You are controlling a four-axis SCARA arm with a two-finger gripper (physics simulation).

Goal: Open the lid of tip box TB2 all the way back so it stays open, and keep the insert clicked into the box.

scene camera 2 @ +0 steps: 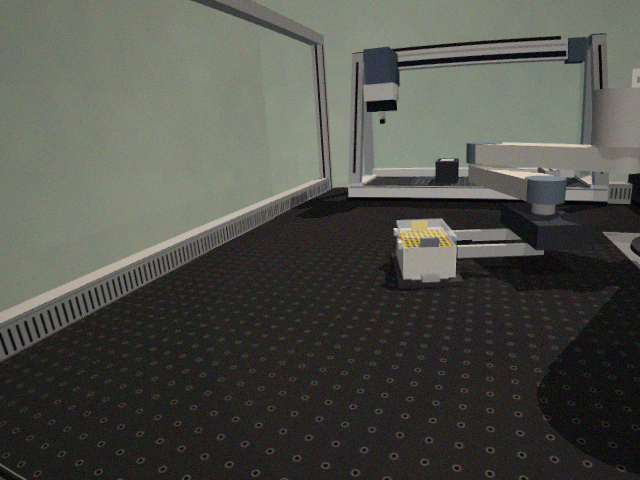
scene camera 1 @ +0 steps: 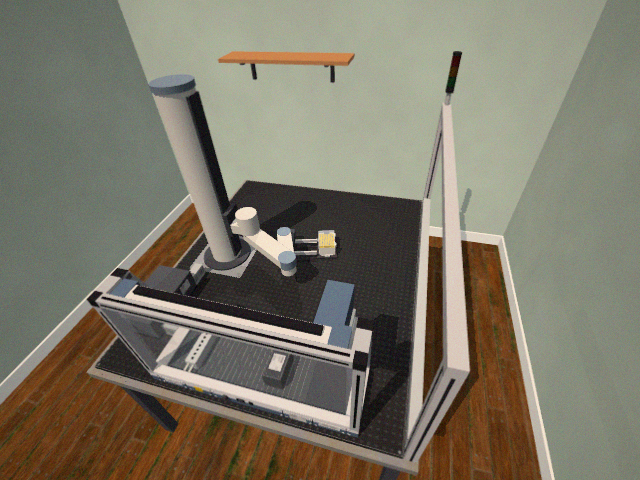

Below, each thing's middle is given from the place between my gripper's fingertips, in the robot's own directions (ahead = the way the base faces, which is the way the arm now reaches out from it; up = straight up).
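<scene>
Clear lid [scene camera 2: 417, 233]: 3 cm above my hand, 4 cm ahead of it, 4 cm to the left of it.
</scene>
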